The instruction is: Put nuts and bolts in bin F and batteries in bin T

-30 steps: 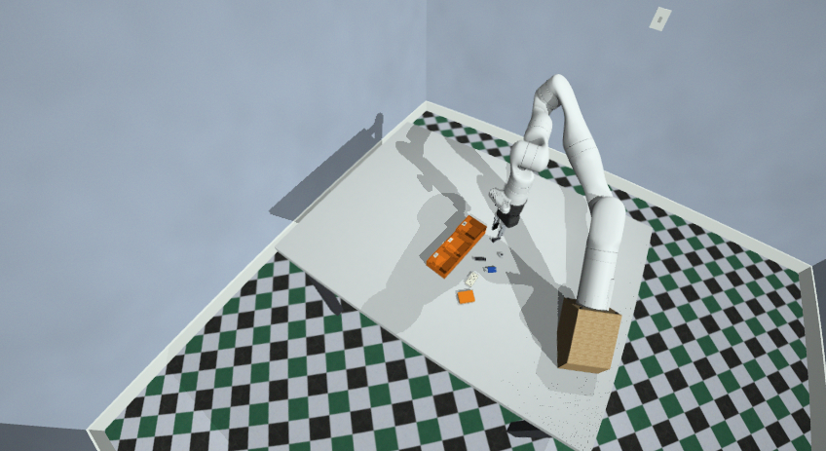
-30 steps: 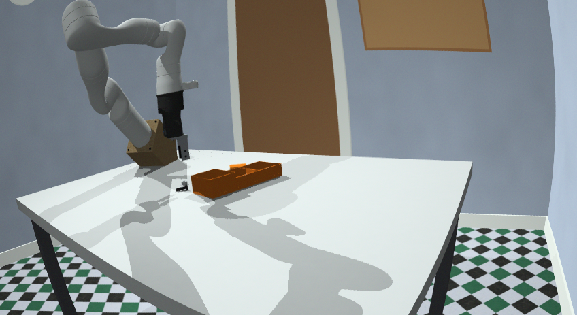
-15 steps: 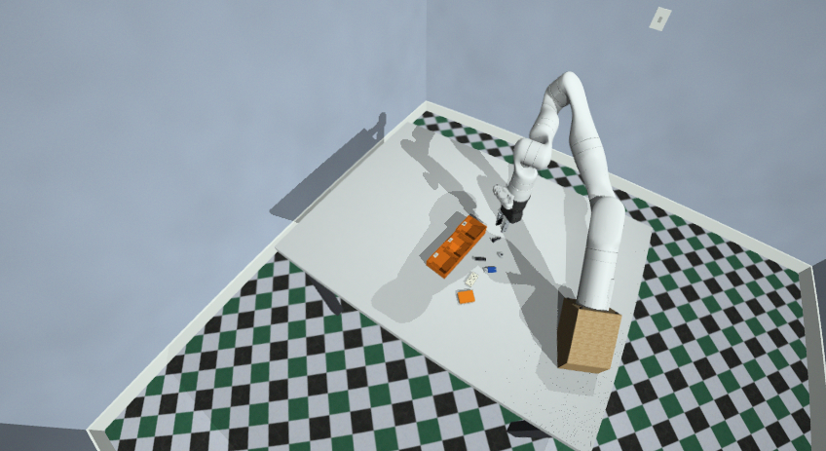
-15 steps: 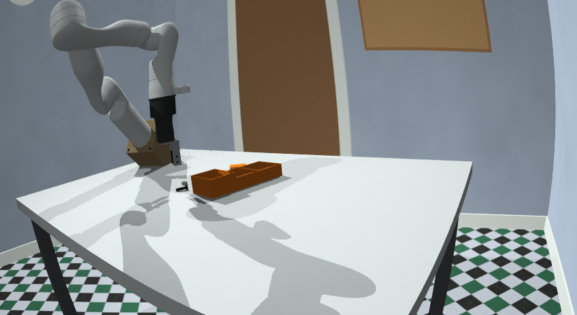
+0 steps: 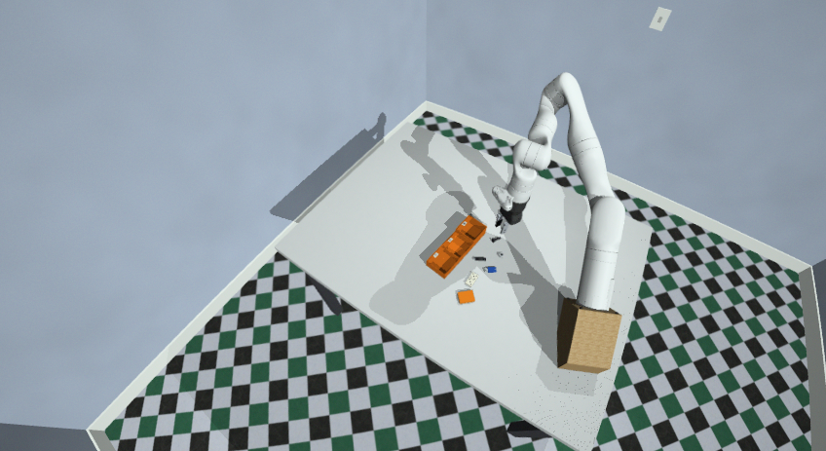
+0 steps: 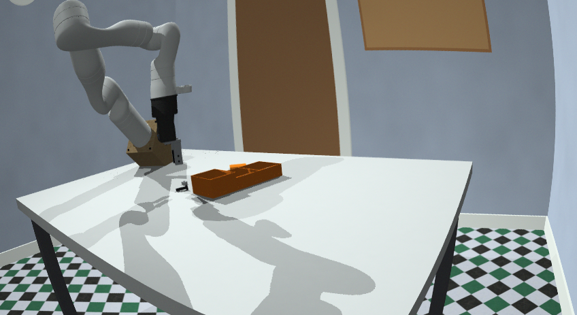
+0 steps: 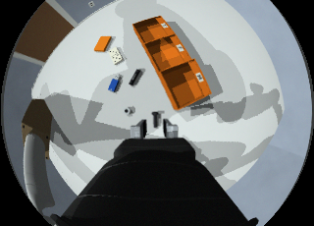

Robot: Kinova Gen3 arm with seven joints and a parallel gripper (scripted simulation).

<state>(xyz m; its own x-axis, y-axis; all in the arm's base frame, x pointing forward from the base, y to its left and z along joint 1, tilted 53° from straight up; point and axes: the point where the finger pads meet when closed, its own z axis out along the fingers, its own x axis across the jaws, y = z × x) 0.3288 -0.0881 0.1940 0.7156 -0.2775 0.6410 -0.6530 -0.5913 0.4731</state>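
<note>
The bolt is 10 mm to the left of my hand and 90 mm below it. Round my hand: orange bin: 130 mm ahead, 90 mm to the left, 70 mm below; grey nut: 30 mm behind, 60 mm to the left, 90 mm below; black cylinder: 40 mm ahead, 110 mm to the left, 90 mm below.
</note>
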